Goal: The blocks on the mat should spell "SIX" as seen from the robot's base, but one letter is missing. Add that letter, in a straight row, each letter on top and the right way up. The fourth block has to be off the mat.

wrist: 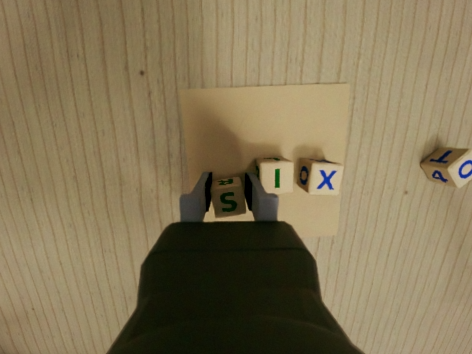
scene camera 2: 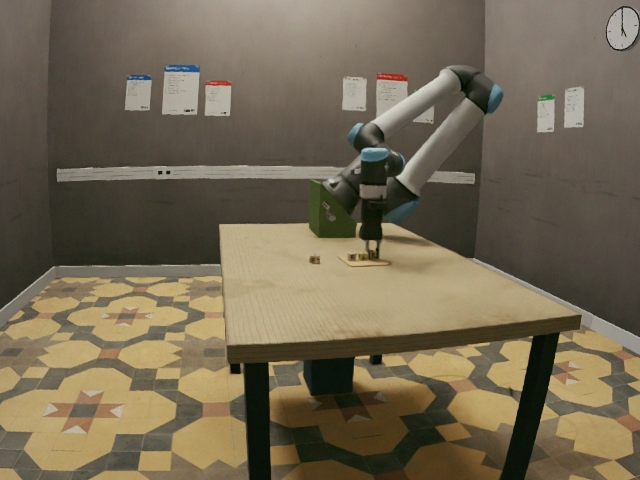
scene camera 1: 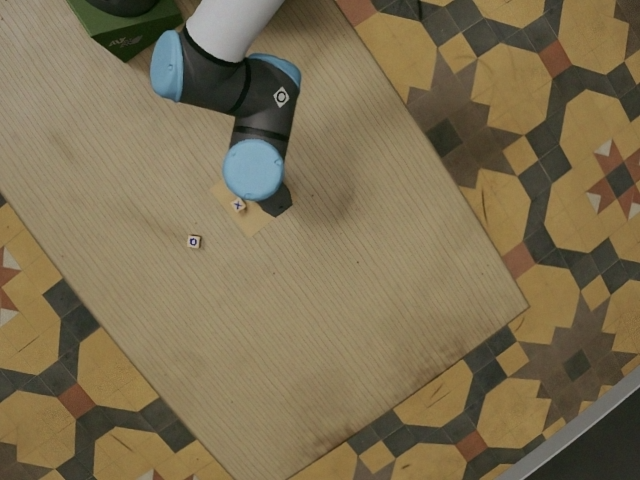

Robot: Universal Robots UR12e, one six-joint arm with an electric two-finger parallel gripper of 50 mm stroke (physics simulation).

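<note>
My gripper [wrist: 228,184] [scene camera 2: 373,252] is open and low over the mat [wrist: 265,110] [scene camera 1: 251,227] [scene camera 2: 356,263], with one finger on each side of the S block [wrist: 229,202]. The right finger is in the narrow gap between the S block and the I block [wrist: 276,177]. The X block [wrist: 326,179] [scene camera 1: 237,205] [scene camera 2: 352,256] is right of the I block in the wrist view. The letters S, I, X read left to right there, upright. The S block sits lower than the other two and slightly turned. In scene camera 1 the arm hides the S and I blocks.
A fourth block [wrist: 452,167] [scene camera 1: 193,241] [scene camera 2: 314,259], with O on top, lies turned on the table [scene camera 1: 310,330] [scene camera 2: 392,304], off the mat. In the wrist view it is to the right of the mat. The green robot base [scene camera 1: 124,31] [scene camera 2: 330,217] stands at the back.
</note>
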